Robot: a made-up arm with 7 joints. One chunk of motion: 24 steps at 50 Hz.
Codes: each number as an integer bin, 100 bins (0 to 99) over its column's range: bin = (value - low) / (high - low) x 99, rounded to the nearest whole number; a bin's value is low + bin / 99 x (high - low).
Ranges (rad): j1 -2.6..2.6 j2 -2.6..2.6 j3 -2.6..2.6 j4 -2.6..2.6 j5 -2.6..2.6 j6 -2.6..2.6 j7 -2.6..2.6
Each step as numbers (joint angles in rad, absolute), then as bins.
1 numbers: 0.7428 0.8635 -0.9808 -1.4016 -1.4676 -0.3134 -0.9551
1 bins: 64 66 31 23 22 44 31
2 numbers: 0.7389 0.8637 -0.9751 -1.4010 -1.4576 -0.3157 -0.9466
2 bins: 64 66 31 23 22 43 31
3 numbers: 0.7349 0.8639 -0.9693 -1.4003 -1.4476 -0.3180 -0.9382
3 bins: 63 66 31 23 22 43 32
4 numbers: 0.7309 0.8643 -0.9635 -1.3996 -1.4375 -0.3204 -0.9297
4 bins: 63 66 31 23 22 43 32
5 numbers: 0.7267 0.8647 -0.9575 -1.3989 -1.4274 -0.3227 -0.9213
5 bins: 63 66 31 23 22 43 32
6 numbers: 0.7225 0.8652 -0.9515 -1.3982 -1.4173 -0.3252 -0.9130
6 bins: 63 66 31 23 23 43 32
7 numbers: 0.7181 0.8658 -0.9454 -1.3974 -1.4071 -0.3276 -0.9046
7 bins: 63 66 32 23 23 43 32
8 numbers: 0.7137 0.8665 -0.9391 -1.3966 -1.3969 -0.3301 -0.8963
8 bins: 63 66 32 23 23 43 32
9 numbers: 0.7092 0.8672 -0.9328 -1.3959 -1.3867 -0.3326 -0.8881
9 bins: 63 66 32 23 23 43 33
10 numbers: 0.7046 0.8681 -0.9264 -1.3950 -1.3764 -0.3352 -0.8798
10 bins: 63 66 32 23 23 43 33
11 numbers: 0.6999 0.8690 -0.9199 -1.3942 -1.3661 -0.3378 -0.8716
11 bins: 63 66 32 23 23 43 33
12 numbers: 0.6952 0.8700 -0.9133 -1.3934 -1.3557 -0.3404 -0.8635
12 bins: 63 66 32 23 24 43 33
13 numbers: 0.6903 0.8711 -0.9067 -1.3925 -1.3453 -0.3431 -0.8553
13 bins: 63 66 32 23 24 43 33
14 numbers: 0.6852 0.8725 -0.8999 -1.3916 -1.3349 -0.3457 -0.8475
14 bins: 63 66 32 23 24 43 33
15 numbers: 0.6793 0.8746 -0.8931 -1.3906 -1.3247 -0.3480 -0.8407
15 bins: 62 66 32 23 24 43 33
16 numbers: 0.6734 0.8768 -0.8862 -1.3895 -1.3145 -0.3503 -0.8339
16 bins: 62 66 33 23 24 43 34
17 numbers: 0.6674 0.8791 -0.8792 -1.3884 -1.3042 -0.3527 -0.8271
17 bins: 62 66 33 23 25 43 34
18 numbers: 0.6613 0.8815 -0.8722 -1.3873 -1.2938 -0.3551 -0.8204
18 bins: 62 66 33 23 25 43 34
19 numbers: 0.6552 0.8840 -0.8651 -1.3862 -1.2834 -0.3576 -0.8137
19 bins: 62 66 33 23 25 43 34
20 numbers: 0.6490 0.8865 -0.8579 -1.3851 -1.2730 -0.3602 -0.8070
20 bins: 62 66 33 23 25 43 34
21 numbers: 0.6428 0.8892 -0.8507 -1.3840 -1.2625 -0.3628 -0.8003
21 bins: 62 66 33 23 25 43 34
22 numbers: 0.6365 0.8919 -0.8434 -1.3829 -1.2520 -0.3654 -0.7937
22 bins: 62 66 33 23 26 43 34
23 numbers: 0.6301 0.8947 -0.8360 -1.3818 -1.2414 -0.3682 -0.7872
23 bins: 61 67 34 23 26 42 35
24 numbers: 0.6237 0.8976 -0.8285 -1.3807 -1.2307 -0.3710 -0.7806
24 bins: 61 67 34 23 26 42 35
